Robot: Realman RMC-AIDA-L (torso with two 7-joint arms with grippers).
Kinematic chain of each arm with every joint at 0, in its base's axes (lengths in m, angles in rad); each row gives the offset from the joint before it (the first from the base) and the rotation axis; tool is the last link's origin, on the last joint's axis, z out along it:
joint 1: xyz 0 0 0.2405 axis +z
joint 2: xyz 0 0 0 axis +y
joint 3: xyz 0 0 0.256 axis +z
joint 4: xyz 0 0 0 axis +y
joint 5: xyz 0 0 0.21 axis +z
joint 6: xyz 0 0 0 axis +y
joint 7: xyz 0 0 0.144 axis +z
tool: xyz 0 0 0
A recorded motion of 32 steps. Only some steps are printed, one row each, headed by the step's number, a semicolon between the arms.
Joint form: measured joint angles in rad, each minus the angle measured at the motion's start. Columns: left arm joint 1, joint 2, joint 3, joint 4, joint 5, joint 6, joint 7; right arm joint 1, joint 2, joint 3, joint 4, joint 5, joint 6, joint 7.
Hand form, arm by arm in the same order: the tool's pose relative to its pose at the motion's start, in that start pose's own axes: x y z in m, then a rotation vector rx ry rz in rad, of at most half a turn. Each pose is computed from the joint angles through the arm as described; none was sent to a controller.
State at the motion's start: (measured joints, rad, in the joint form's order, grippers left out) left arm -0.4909 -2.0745 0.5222 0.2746 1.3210 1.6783 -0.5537; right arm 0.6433 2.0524 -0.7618 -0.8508 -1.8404 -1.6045 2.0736
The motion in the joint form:
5: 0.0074 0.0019 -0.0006 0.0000 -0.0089 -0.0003 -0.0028; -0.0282 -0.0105 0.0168 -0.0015 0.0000 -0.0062 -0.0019
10: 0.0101 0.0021 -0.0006 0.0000 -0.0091 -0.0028 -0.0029; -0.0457 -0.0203 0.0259 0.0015 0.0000 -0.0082 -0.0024
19: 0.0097 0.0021 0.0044 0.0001 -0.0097 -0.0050 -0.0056; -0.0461 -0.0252 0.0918 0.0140 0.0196 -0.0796 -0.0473
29: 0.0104 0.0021 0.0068 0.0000 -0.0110 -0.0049 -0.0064; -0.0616 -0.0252 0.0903 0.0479 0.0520 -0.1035 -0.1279
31: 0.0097 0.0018 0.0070 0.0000 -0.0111 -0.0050 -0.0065; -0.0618 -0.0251 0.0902 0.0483 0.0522 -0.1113 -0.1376
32: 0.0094 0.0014 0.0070 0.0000 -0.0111 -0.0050 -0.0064; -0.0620 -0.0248 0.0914 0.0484 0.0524 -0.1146 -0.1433
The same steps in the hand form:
5: 0.0003 -0.0018 -0.0033 0.0135 -0.0009 -0.0013; 0.0053 -0.0048 -0.0133 0.0252 -0.0151 0.0162
10: -0.0002 -0.0020 -0.0044 0.0170 -0.0048 -0.0017; 0.0088 -0.0083 -0.0223 0.0438 -0.0231 0.0285
19: -0.0006 -0.0016 -0.0040 0.0136 -0.0074 -0.0050; 0.0066 -0.0028 -0.0333 -0.0051 -0.0677 -0.0008
29: -0.0007 -0.0013 -0.0041 0.0130 -0.0078 -0.0063; 0.0149 -0.0009 -0.0351 -0.0380 -0.0891 -0.0423
31: -0.0007 -0.0012 -0.0038 0.0124 -0.0073 -0.0066; 0.0155 0.0001 -0.0351 -0.0449 -0.0865 -0.0518
32: -0.0007 -0.0011 -0.0036 0.0122 -0.0070 -0.0068; 0.0157 0.0005 -0.0352 -0.0475 -0.0868 -0.0572

